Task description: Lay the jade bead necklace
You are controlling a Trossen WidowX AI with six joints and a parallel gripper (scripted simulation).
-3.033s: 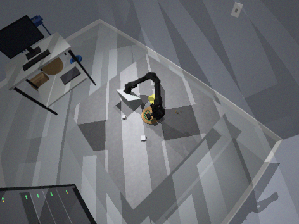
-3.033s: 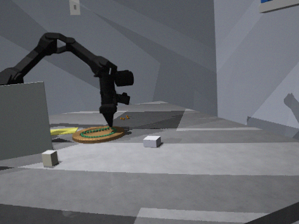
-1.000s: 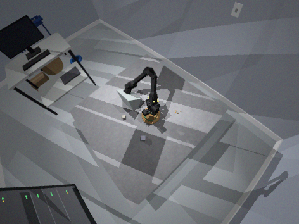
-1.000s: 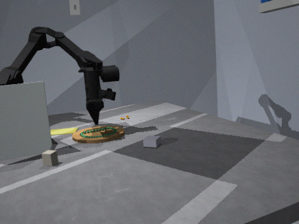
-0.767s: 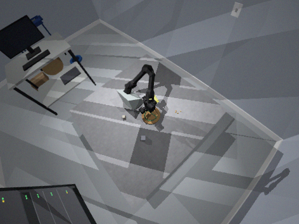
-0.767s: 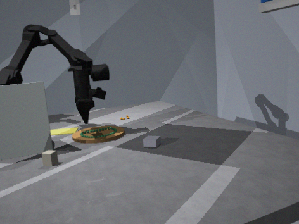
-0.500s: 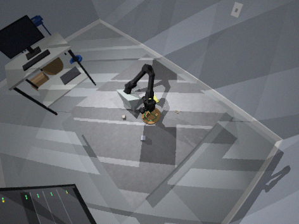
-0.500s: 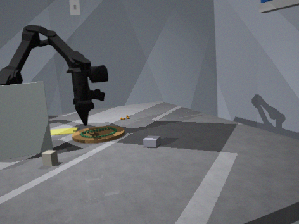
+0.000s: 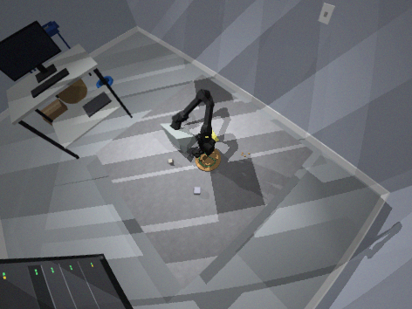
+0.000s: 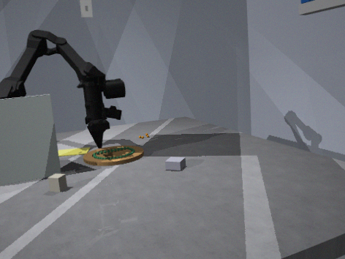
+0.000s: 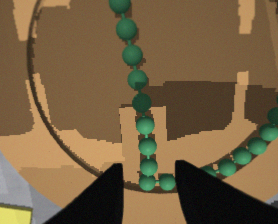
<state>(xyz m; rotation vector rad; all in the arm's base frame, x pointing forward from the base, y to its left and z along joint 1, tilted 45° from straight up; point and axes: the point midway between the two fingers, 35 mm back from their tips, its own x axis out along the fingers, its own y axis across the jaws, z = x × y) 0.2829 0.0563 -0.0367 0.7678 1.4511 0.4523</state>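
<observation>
My gripper tip is 70 mm past the yellow sheet, 140 mm to the right of it and 30 mm above it. Also, from my gripper tip: grey cube: 140 mm ahead, 260 mm to the right, 20 mm below; then beige cube: 170 mm behind, 220 mm to the right, 20 mm below.
</observation>
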